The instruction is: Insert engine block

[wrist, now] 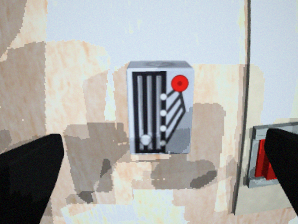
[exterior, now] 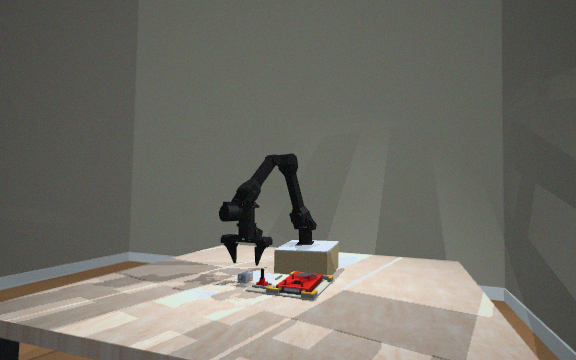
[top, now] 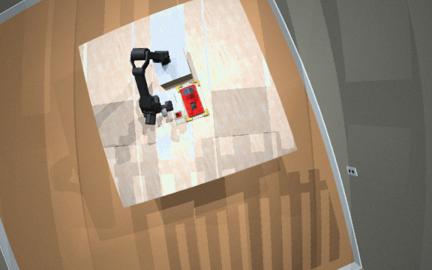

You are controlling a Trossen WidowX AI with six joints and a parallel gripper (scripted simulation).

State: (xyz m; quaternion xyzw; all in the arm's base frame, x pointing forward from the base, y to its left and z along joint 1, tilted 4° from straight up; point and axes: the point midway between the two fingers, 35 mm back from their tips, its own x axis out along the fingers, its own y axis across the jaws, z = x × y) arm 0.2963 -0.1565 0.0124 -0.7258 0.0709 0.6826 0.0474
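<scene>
The grey engine block is 10 mm to the right of my gripper tip and 50 mm below it. From my gripper tip the other things lie so: black upright pin 50 mm ahead, 80 mm to the left, 20 mm below.
</scene>
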